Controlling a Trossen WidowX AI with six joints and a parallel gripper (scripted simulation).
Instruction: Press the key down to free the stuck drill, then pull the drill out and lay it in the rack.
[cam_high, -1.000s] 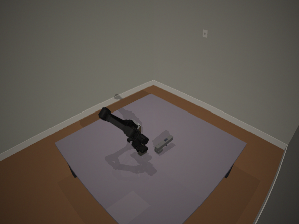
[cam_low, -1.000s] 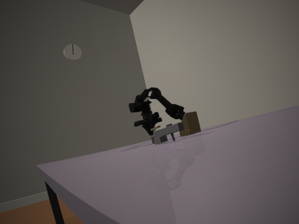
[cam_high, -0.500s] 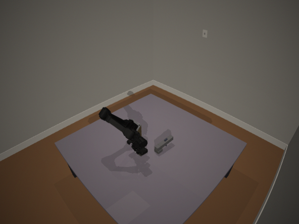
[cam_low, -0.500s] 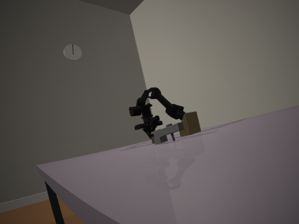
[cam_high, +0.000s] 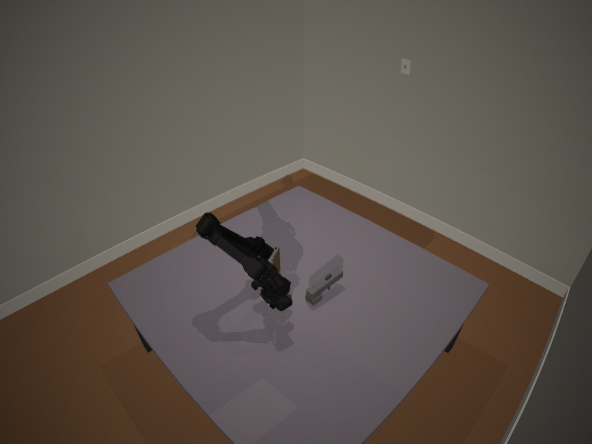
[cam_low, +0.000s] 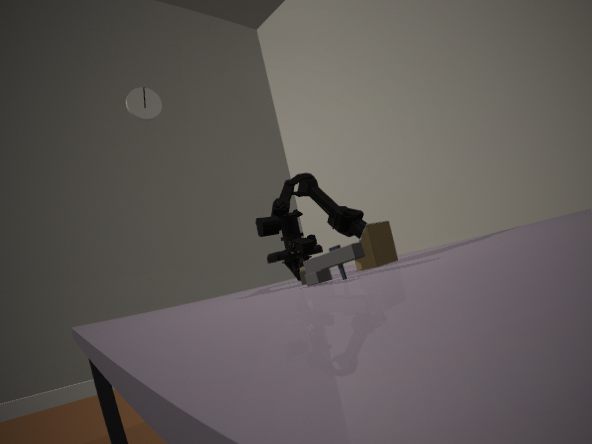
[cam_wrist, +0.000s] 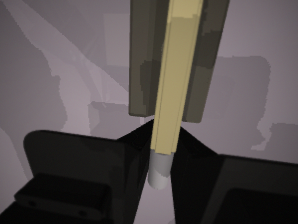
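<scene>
The drill lies 40 mm to the left of my gripper tip and 40 mm above it. Round my gripper tip: grey block 70 mm ahead, 220 mm to the left, 40 mm above; olive block 50 mm to the left, 10 mm above; blue key 70 mm ahead, 240 mm to the left, 40 mm above.
</scene>
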